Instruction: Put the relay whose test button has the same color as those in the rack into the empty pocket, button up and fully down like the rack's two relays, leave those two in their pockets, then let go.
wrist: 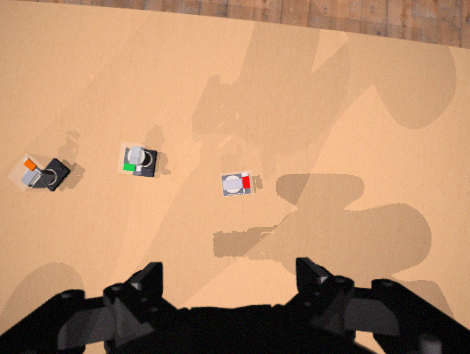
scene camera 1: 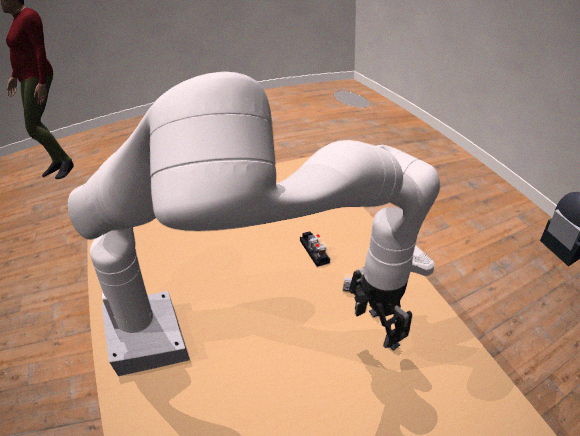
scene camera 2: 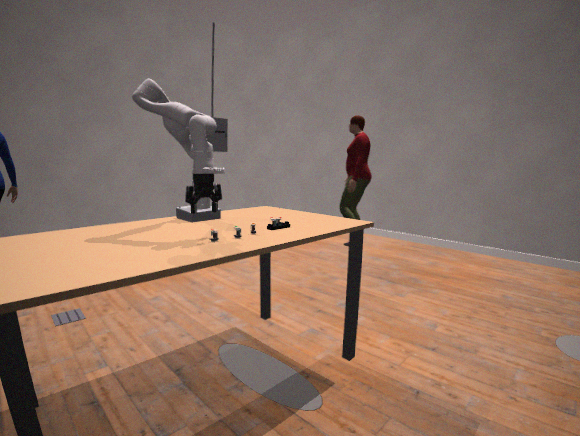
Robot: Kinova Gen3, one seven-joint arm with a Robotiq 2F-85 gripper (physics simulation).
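Seen in the pictures: gripper, between the fingertips: (wrist: 230, 275) (scene camera 1: 373, 329) (scene camera 2: 204, 213); arm's base, origin of its link: (scene camera 1: 133, 316) (scene camera 2: 201, 207).
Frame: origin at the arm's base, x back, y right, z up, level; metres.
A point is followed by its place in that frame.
My gripper (scene camera 1: 373, 328) @(x -0.450, y 0.186, z 0.041 m) (scene camera 2: 204, 210) @(x -0.450, y 0.186, z 0.041 m) (wrist: 230, 275) @(x -0.450, y 0.186, z 0.041 m) is open and empty above the table. In the wrist view, the loose red-button relay (wrist: 233, 184) @(x -0.509, y 0.177, z -0.010 m) (scene camera 2: 214, 236) @(x -0.523, y 0.185, z -0.032 m) stands button up, beyond the fingertips and within the span between them. In scene view 1 the fingers largely hide it. The green-button relay (wrist: 142, 161) @(x -0.513, y 0.095, z -0.011 m) (scene camera 2: 237, 232) @(x -0.526, y 0.093, z -0.028 m) is to its left, and the orange-button relay (wrist: 44, 176) @(x -0.481, y 0.007, z -0.019 m) (scene camera 2: 253, 228) @(x -0.495, y 0.003, z -0.029 m) (scene camera 1: 346, 284) @(x -0.472, y 0.002, z -0.023 m) is farther left. The black rack (scene camera 1: 324, 261) @(x -0.458, y -0.102, z -0.040 m) (scene camera 2: 272, 228) @(x -0.471, y -0.107, z -0.045 m) holds two upright red-button relays; its empty pocket is at the end away from the loose relays. The rack does not show in the wrist view.
The wooden table (scene camera 1: 225, 280) @(x -0.222, y -0.116, z -0.053 m) (scene camera 2: 150, 235) @(x -0.281, y 0.346, z -0.053 m) carries the arm's metal base (scene camera 1: 150, 350) @(x -0.033, y 0.095, z -0.004 m) (scene camera 2: 184, 214) @(x -0.032, y 0.106, z -0.023 m). The table's edge runs across the top of the wrist view. Arm shadows fall around the red-button relay. A person in red (scene camera 1: 30, 45) (scene camera 2: 358, 155) stands beyond the table.
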